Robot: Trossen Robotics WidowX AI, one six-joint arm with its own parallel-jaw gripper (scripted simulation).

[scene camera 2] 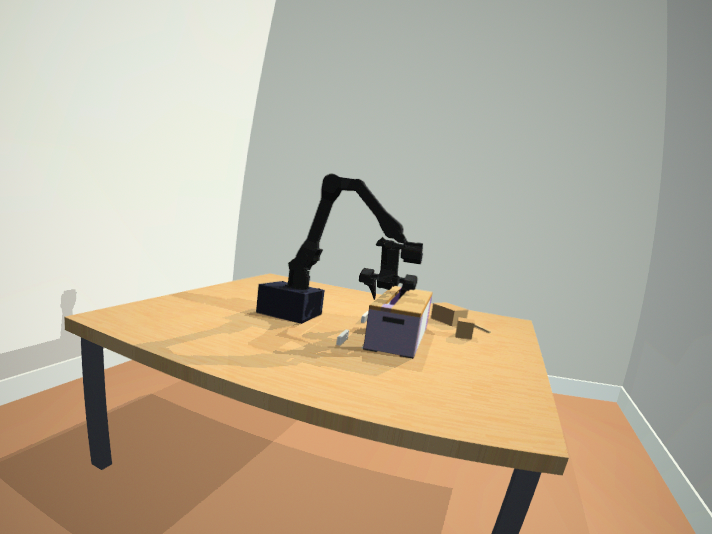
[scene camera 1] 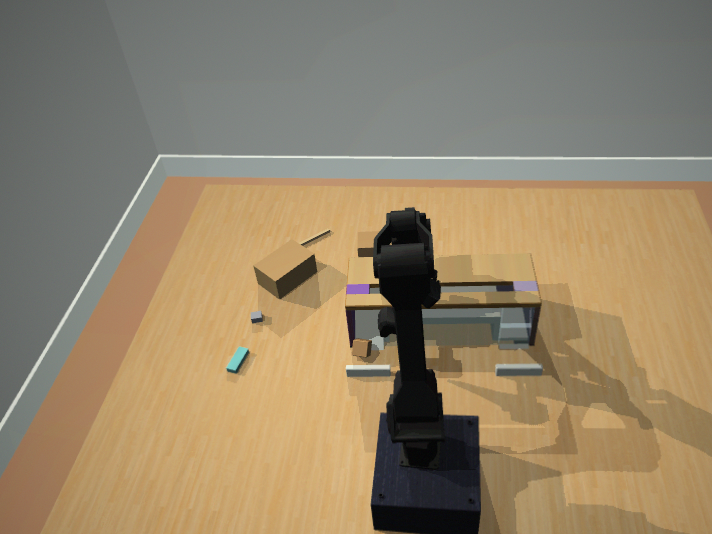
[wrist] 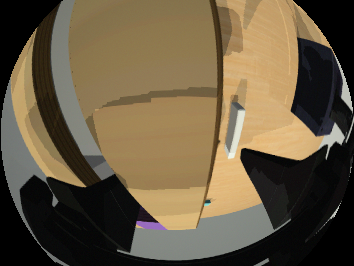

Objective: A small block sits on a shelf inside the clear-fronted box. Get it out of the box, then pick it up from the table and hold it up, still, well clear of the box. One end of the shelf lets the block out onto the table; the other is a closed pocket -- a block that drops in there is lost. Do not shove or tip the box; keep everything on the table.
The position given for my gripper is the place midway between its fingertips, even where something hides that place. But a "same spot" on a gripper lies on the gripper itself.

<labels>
my gripper: scene camera 2; scene camera 1 383,320; wrist
clear-fronted box: scene camera 2; scene camera 1; wrist 140,96
same spot on my gripper: (scene camera 2: 372,284) = (wrist: 313,163)
same spot on clear-fronted box: (scene camera 1: 488,299) = (scene camera 2: 380,299)
</labels>
